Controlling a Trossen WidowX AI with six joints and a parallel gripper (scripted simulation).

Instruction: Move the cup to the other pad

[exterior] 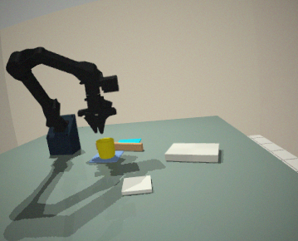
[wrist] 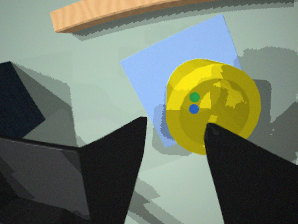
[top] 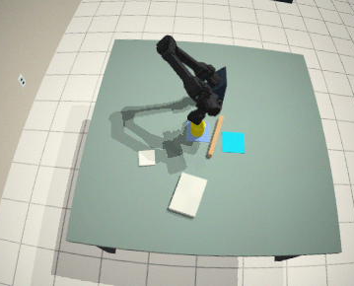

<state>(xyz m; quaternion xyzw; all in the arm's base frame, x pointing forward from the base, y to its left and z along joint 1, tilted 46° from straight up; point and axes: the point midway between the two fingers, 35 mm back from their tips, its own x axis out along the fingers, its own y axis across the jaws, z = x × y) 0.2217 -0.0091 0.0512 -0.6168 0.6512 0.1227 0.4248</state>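
My gripper tip is now 2 cm short of the cup, 1 cm to the left of it and 6 cm above it. Also, from my gripper tip: wooden bar: 4 cm ahead, 8 cm to the left, 9 cm below; blue pad: 2 cm ahead, 1 cm to the right, 11 cm below; cyan pad: 5 cm ahead, 18 cm to the left, 11 cm below.
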